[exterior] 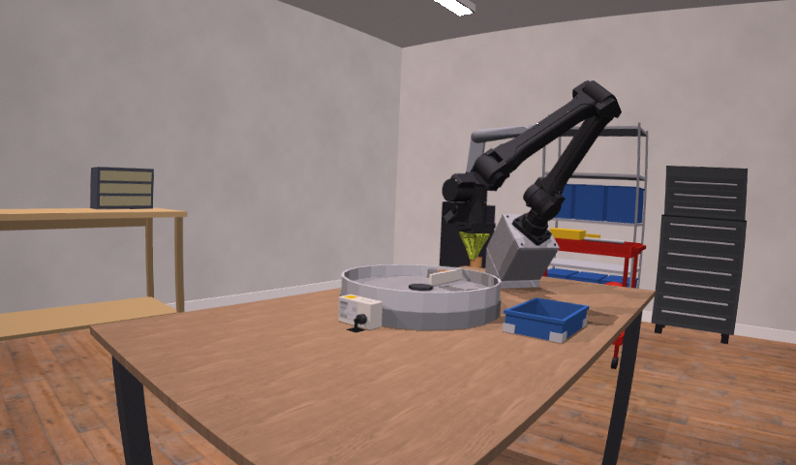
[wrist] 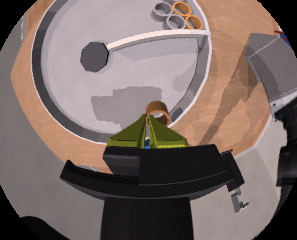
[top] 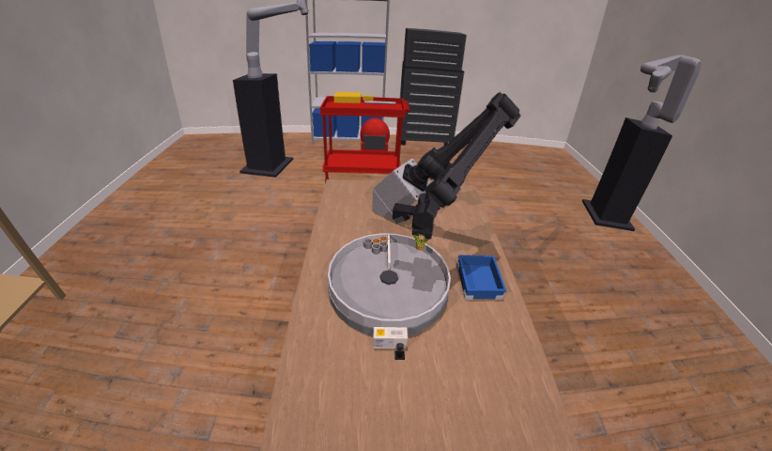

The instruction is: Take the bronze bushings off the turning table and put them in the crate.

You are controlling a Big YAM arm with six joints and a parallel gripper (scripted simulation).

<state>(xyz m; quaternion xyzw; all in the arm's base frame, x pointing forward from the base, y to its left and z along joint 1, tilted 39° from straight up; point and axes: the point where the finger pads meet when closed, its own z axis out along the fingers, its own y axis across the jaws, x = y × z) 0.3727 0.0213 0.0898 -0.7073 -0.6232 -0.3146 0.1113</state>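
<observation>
My hand is 10 mm past the crate, 240 mm to the right of it and 120 mm above it. Also, from my hand: turning table (100 mm ahead, 90 mm to the right, 90 mm below).
</observation>
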